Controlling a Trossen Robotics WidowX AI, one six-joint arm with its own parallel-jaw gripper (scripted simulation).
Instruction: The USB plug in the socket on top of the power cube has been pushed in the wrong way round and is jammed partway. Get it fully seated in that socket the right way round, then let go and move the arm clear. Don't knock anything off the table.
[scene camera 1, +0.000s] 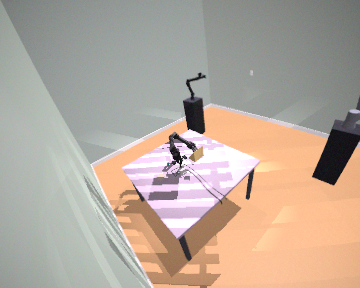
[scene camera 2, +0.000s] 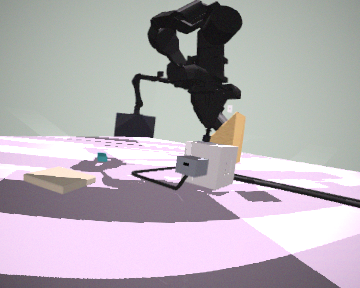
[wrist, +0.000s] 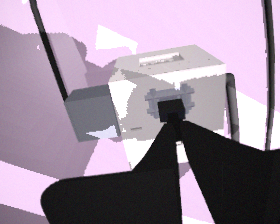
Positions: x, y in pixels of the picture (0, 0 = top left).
Labels:
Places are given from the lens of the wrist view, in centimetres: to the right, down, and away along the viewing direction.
gripper (wrist: 176, 129): 2, 1, 11
dark USB plug (wrist: 171, 110): 2, 0, 12
white power cube (wrist: 133, 75): 0, -2, 13

